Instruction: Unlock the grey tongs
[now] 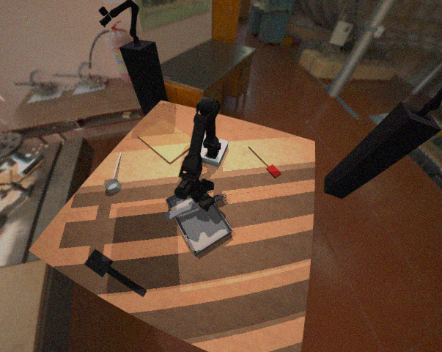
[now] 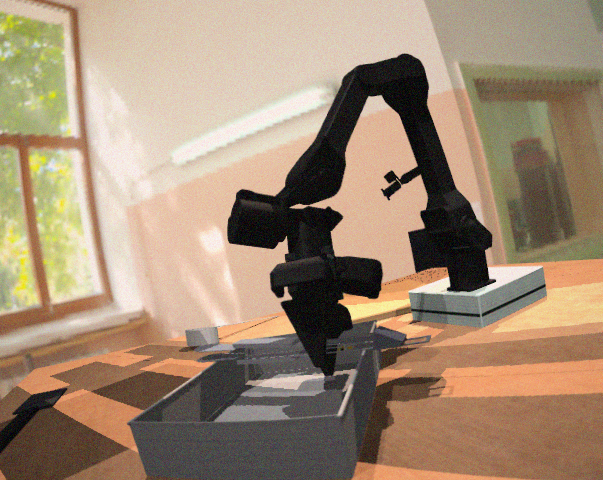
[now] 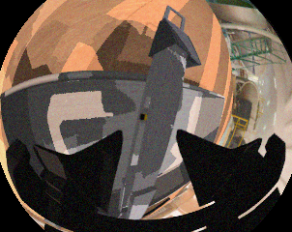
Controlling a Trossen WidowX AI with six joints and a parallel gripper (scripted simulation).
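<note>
The grey roasting tin lies 5 cm ahead of my gripper tip, 2 cm to the right of it and 1 cm below it. Round my gripper tip: black spatula (43 cm ahead, 26 cm to the right, 4 cm below); wooden board (46 cm to the right, 36 cm behind, 3 cm below).
</note>
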